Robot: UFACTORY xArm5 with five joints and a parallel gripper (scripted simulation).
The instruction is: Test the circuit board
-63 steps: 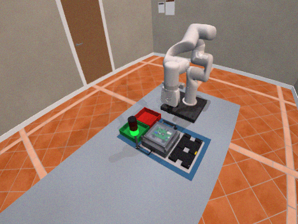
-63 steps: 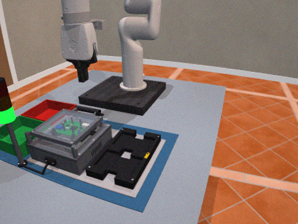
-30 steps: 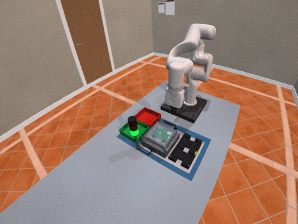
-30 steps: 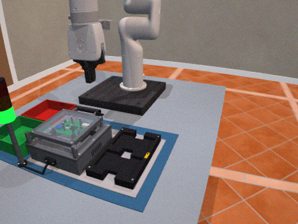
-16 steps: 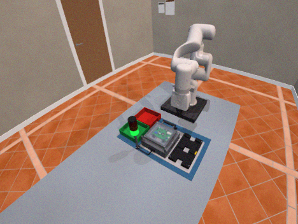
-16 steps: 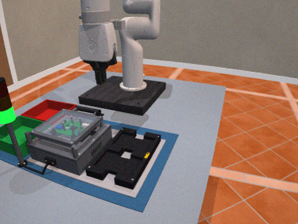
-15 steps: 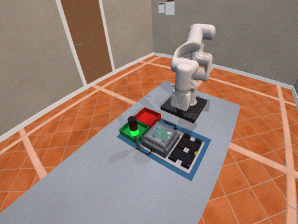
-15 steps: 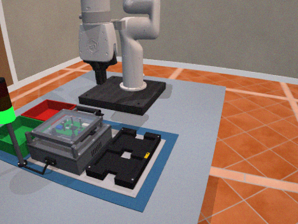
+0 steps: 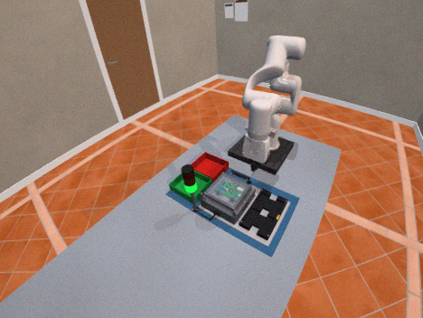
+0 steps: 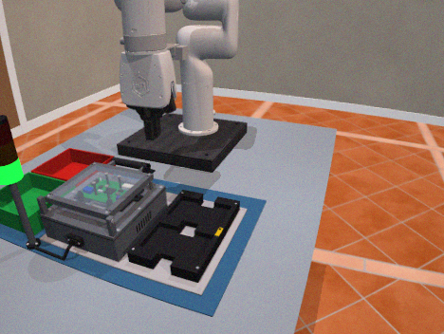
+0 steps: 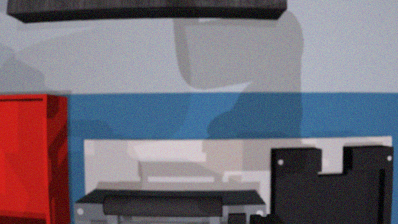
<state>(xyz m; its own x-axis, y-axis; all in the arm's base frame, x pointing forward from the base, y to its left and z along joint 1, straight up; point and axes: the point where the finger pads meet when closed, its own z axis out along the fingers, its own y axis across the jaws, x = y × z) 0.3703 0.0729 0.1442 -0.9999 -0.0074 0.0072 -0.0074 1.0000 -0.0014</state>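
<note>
Right now the black catch is 9 cm below my hand, 2 cm ahead of it and 1 cm to the right of it. From my hand the other things lie so: red bin (26 cm to the right, 16 cm below, 2 cm behind); then green circuit board (11 cm below, 9 cm ahead, 6 cm to the right); then clear lid (9 cm below, 9 cm ahead, 6 cm to the right).
</note>
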